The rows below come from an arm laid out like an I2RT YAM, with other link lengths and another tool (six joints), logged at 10 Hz.
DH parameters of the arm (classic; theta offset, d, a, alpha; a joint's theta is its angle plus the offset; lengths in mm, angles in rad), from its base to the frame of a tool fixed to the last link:
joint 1: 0 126.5 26.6 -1.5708
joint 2: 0 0 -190.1 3.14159
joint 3: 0.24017 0 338 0
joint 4: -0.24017 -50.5 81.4 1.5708
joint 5: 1.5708 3.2 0 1.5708
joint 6: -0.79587 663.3 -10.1 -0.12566
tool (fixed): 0 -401.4 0 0
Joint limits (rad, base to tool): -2.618..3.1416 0..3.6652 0..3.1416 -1.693..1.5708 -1.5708..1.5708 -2.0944..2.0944
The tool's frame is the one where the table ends.
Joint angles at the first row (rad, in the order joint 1, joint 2, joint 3, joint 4, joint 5, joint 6):
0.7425, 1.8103, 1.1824, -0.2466, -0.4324, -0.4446
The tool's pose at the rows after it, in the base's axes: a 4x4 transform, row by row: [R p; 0 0 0 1], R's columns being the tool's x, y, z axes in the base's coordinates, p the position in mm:
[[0.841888, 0.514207, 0.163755, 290.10], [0.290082, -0.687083, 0.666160, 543.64], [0.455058, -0.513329, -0.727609, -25.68], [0, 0, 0, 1]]
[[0.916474, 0.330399, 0.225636, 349.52], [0.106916, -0.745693, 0.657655, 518.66], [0.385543, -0.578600, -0.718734, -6.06], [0, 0, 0, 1]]
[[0.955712, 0.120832, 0.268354, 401.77], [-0.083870, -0.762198, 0.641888, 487.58], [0.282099, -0.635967, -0.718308, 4.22], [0, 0, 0, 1]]
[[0.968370, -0.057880, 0.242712, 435.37], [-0.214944, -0.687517, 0.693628, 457.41], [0.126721, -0.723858, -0.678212, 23.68], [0, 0, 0, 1]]
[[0.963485, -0.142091, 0.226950, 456.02], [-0.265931, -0.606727, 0.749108, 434.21], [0.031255, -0.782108, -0.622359, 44.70], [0, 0, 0, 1]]
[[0.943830, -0.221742, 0.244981, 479.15], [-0.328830, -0.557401, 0.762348, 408.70], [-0.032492, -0.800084, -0.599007, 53.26], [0, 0, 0, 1]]
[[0.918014, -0.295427, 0.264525, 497.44], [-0.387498, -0.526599, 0.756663, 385.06], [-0.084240, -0.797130, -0.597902, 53.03], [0, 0, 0, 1]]
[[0.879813, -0.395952, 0.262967, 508.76], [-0.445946, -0.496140, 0.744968, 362.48], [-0.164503, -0.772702, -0.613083, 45.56], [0, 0, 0, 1]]
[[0.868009, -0.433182, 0.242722, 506.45], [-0.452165, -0.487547, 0.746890, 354.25], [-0.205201, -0.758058, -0.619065, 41.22], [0, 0, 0, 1]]
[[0.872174, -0.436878, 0.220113, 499.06], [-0.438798, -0.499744, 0.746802, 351.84], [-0.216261, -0.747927, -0.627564, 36.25], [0, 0, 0, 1]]
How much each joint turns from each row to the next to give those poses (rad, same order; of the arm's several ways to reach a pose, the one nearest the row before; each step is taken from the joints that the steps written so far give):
-0.0419, -0.0107, 0.0000, -0.0046, -0.1003, 0.0515
-0.0946, -0.0259, 0.0015, 0.0015, -0.0016, 0.1468
-0.0889, -0.0107, 0.0000, 0.0000, -0.0038, 0.1595
-0.1057, -0.0004, 0.0000, 0.0027, -0.1186, 0.1416
-0.0816, 0.0000, 0.0000, 0.0164, -0.1137, 0.0736
-0.0637, 0.0000, 0.0000, 0.0080, -0.0420, 0.0618
-0.0489, 0.0004, -0.0004, -0.0091, -0.0103, 0.0454
-0.0411, 0.0004, 0.0001, -0.0420, -0.0022, 0.0530
-0.0184, 0.0000, -0.0001, -0.0401, -0.0168, 0.0019
-0.0068, 0.0004, 0.0000, -0.0404, -0.0115, -0.0320

